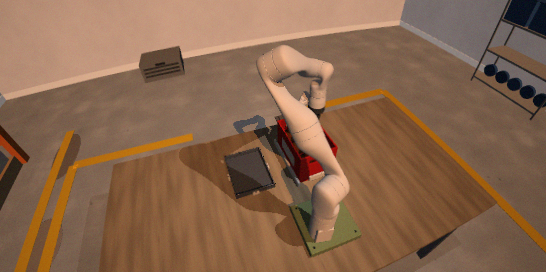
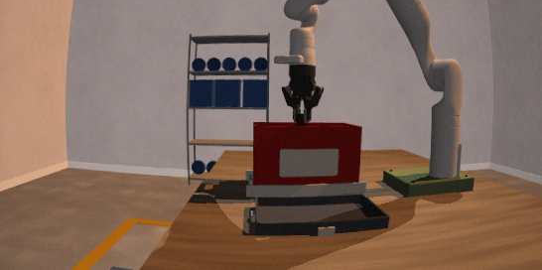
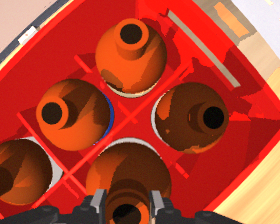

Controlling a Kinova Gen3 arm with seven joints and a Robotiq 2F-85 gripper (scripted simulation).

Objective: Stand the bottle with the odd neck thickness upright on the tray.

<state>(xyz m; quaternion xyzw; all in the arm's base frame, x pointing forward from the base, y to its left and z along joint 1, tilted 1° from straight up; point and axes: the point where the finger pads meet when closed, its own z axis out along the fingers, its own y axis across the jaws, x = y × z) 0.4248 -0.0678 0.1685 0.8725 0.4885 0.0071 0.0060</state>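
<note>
The red crate lies 11 cm below my hand, 4 cm to the left of it and 1 cm behind it. The rest, counted from my hand: dark tray: 33 cm to the left, 18 cm below, 7 cm behind.
</note>
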